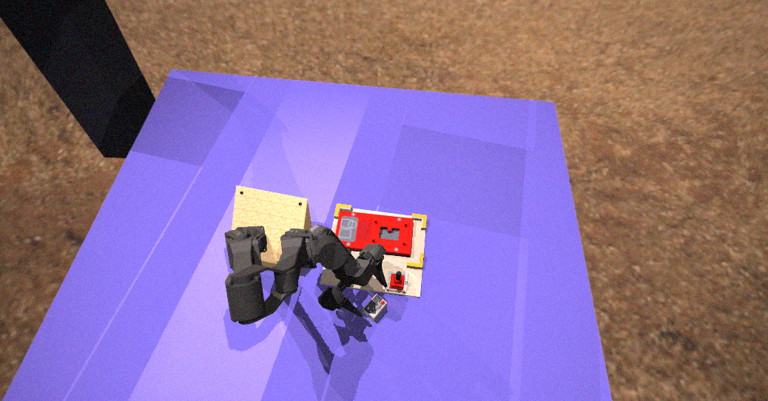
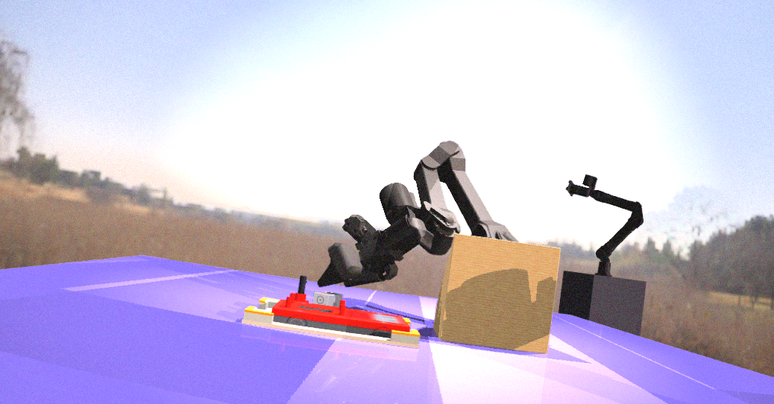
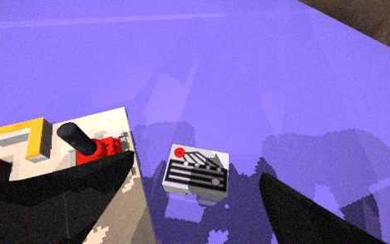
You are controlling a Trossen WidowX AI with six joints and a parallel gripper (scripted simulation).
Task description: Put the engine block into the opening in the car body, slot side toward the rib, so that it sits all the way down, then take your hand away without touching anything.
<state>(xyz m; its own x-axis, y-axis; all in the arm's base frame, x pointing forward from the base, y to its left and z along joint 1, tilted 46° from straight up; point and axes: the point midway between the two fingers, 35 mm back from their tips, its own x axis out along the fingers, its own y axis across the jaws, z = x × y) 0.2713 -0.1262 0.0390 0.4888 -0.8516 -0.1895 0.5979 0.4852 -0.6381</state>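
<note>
Now: gripper tip 30 mm above the grey engine block. From my gripper tip the other things lie so: black peg: 70 mm to the left, 50 mm ahead, 10 mm below; then beige base plate: 170 mm to the left, 30 mm below, 10 mm ahead.
</note>
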